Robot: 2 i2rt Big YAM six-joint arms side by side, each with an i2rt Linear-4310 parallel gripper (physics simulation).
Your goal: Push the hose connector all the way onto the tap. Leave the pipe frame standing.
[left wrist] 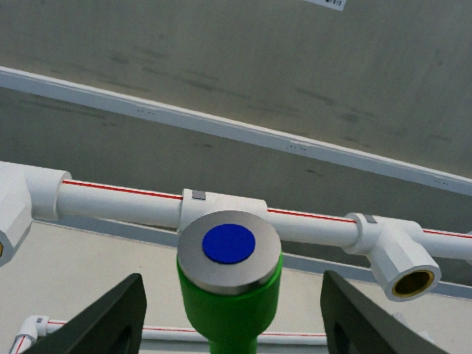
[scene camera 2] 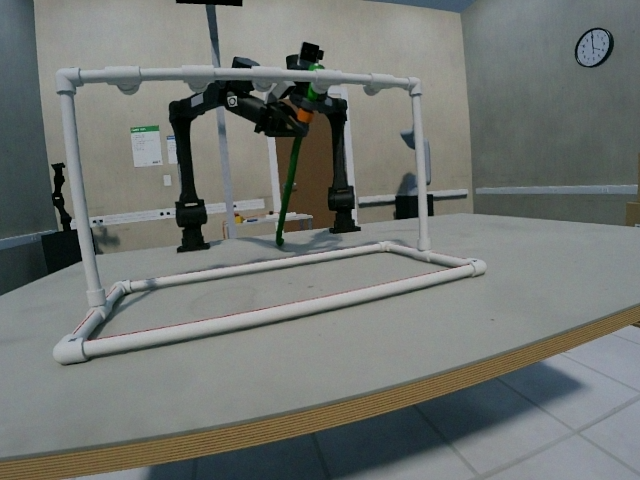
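Pixels of known places: left gripper, fingertip midpoint: (left wrist: 232, 287); right gripper, fingertip midpoint: (scene camera 2: 305, 133); left arm's base, link origin: (scene camera 2: 344, 231); right arm's base, link origin: (scene camera 2: 194, 249).
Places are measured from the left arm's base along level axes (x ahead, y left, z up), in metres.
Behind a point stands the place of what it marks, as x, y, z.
Observation:
The green tap (scene camera 2: 313, 91) {0.641, -0.244, 0.385} (left wrist: 229, 295) {0.590, -0.224, 0.444}, with a grey cap and blue disc, is mounted at the frame's top rail. The orange hose connector (scene camera 2: 305, 115) {0.601, -0.257, 0.345} is directly below the tap and lines up with it; how far on it is cannot be told. The green hose (scene camera 2: 290, 178) {0.512, -0.288, 0.214} hangs from it towards the table. My right gripper (scene camera 2: 301, 131) {0.570, -0.254, 0.311} is shut on the hose at the connector's lower end. My left gripper (left wrist: 232, 287) {0.598, -0.226, 0.438} is partly open, a finger on each side of the tap, with gaps visible. The white pipe frame (scene camera 2: 268, 310) {0.878, -0.391, 0.023} (left wrist: 120, 202) {0.673, -0.167, 0.404} stands upright.
Several white tee fittings line the top rail; one (left wrist: 397, 255) {0.672, -0.336, 0.408} with an open brass-lined mouth is right of the tap in the left wrist view. The frame's uprights (scene camera 2: 77, 191) {0.760, -0.668, 0.216} (scene camera 2: 421, 170) {0.668, -0.022, 0.206} stand at both sides. The table's front edge (scene camera 2: 320, 413) {1.071, -0.367, -0.006} is nearest the scene camera.

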